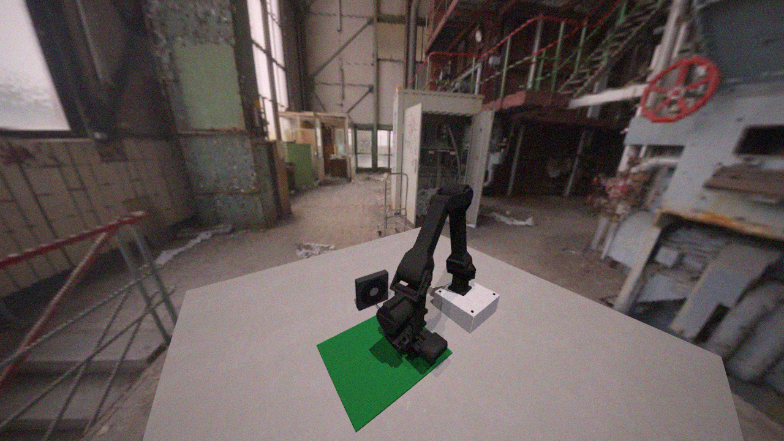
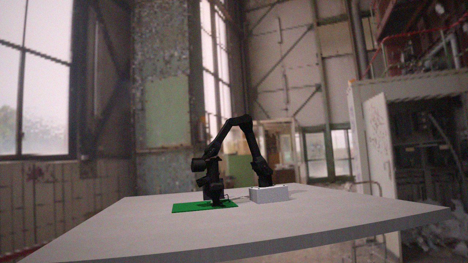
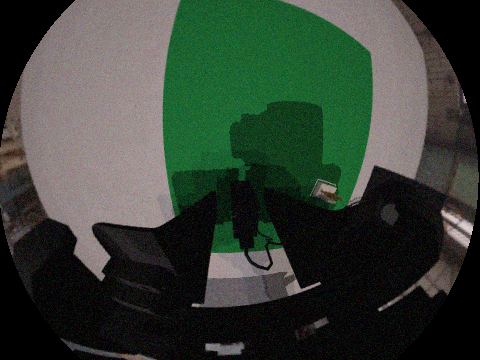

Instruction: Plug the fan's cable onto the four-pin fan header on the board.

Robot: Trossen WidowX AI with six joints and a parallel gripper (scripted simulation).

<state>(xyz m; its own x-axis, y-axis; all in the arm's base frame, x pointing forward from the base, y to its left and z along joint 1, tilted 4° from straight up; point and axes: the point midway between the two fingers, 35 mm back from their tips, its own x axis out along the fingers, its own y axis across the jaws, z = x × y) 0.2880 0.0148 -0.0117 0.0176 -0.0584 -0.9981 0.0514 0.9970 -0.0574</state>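
The beige four-pin header lies 10 cm to the right of my gripper tip, 2 cm below it and 2 cm behind it. From my gripper tip the other things lie so: green board (6 cm to the right, 4 cm ahead, 3 cm below); black plug (1 cm behind, 1 cm above); black fan (22 cm to the right, 5 cm behind, 4 cm above).
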